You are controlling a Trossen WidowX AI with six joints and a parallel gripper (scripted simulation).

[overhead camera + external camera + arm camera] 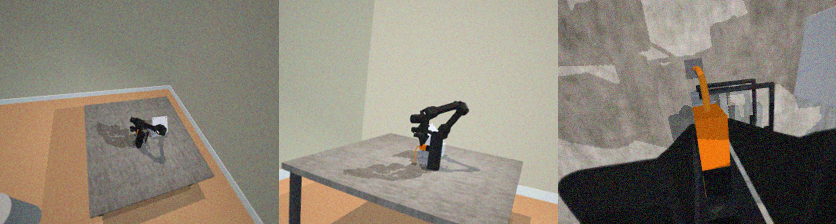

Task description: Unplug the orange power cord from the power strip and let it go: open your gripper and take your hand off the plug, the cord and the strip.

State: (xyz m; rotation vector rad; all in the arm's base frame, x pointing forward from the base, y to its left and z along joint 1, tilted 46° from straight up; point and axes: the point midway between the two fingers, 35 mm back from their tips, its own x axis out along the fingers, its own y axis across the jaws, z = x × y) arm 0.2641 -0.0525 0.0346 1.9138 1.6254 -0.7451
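The orange plug lies 3 cm to the left of my gripper tip.
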